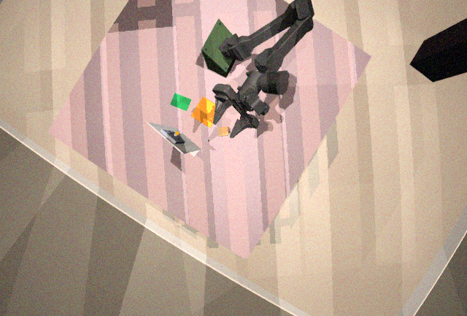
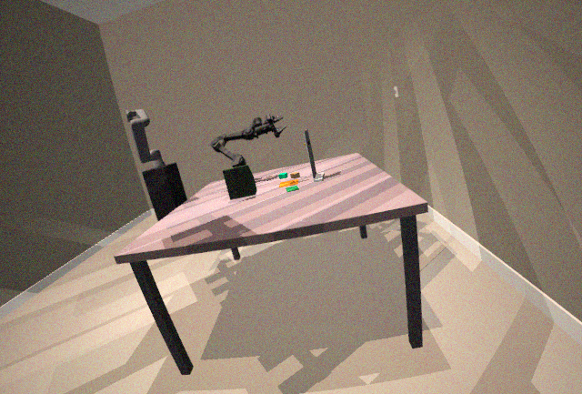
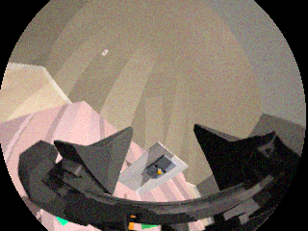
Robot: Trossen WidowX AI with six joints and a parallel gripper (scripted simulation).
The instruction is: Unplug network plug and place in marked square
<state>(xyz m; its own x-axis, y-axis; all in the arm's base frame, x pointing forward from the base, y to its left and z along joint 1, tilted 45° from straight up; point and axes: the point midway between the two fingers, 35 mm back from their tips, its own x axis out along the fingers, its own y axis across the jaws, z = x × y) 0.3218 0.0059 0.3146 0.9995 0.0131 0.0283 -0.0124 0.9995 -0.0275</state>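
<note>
My gripper tip is now 16 cm to the left of the network plug, 15 cm above it and 12 cm short of it. The rest, counted from my gripper tip: upright grey panel: 24 cm below, 16 cm to the right, 14 cm ahead; teal cube: 36 cm below, 10 cm behind, 3 cm to the left; tan cube: 36 cm below, 3 cm to the right, 1 cm behind.
</note>
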